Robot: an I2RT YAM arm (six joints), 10 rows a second.
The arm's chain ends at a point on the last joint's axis. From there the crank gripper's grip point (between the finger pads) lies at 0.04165 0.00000 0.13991 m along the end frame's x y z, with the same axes.
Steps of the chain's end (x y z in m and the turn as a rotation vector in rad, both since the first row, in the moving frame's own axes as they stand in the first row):
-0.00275, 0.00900, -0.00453, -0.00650, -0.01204, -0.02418
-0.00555, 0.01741, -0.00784, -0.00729, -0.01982, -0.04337
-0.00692, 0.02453, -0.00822, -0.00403, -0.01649, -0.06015
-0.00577, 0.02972, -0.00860, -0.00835, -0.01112, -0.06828
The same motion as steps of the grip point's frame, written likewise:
-0.00444, 0.00892, -0.00404, -0.00650, -0.01204, -0.02418
-0.00835, 0.01669, -0.00704, -0.00729, -0.01982, -0.04337
-0.00929, 0.02266, -0.00755, -0.00403, -0.01649, -0.06015
-0.00738, 0.02810, -0.00814, -0.00835, -0.01112, -0.06828

